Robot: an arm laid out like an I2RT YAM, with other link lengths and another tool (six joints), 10 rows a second.
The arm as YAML. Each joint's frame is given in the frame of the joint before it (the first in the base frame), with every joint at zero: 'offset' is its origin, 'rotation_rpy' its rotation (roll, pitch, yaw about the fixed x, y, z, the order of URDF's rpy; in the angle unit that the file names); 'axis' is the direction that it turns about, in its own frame. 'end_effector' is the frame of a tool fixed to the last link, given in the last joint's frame.
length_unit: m
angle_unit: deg
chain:
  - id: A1
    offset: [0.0, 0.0, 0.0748]
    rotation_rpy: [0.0, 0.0, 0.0]
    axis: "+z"
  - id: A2
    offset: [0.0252, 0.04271, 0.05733]
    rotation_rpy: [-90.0, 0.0, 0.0]
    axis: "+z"
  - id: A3
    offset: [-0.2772, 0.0, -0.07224]
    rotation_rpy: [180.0, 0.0, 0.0]
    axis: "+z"
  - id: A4
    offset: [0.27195, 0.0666, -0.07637]
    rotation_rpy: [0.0, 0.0, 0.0]
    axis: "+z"
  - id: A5
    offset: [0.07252, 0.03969, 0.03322]
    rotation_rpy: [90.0, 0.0, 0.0]
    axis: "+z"
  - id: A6
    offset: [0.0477, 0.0, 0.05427]
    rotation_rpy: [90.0, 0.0, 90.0]
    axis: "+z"
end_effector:
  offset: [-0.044, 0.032, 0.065]
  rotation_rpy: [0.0, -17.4, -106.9]
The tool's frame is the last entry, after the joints.
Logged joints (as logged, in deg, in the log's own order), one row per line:
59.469 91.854 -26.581 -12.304 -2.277 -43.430
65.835 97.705 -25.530 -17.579 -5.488 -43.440
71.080 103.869 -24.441 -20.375 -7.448 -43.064
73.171 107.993 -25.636 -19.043 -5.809 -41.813
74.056 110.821 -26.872 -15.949 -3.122 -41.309
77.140 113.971 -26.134 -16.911 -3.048 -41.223
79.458 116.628 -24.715 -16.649 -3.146 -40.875
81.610 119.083 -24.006 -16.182 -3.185 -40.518
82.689 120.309 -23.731 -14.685 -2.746 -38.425
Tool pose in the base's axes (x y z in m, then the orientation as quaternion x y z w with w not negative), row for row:
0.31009 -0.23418 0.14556 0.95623 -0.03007 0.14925 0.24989
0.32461 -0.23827 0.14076 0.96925 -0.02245 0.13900 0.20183
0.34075 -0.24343 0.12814 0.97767 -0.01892 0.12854 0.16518
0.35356 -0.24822 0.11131 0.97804 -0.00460 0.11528 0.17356
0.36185 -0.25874 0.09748 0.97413 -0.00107 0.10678 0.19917
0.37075 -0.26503 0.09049 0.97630 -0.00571 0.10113 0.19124
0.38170 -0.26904 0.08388 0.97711 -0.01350 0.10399 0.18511
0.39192 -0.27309 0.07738 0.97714 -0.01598 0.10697 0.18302
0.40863 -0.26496 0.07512 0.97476 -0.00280 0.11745 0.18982
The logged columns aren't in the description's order. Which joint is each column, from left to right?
Columns, left to right: A3, A2, A6, A4, A5, A1.
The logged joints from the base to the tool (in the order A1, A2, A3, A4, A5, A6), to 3 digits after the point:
-43.430 91.854 59.469 -12.304 -2.277 -26.581
-43.440 97.705 65.835 -17.579 -5.488 -25.530
-43.064 103.869 71.080 -20.375 -7.448 -24.441
-41.813 107.993 73.171 -19.043 -5.809 -25.636
-41.309 110.821 74.056 -15.949 -3.122 -26.872
-41.223 113.971 77.140 -16.911 -3.048 -26.134
-40.875 116.628 79.458 -16.649 -3.146 -24.715
-40.518 119.083 81.610 -16.182 -3.185 -24.006
-38.425 120.309 82.689 -14.685 -2.746 -23.731

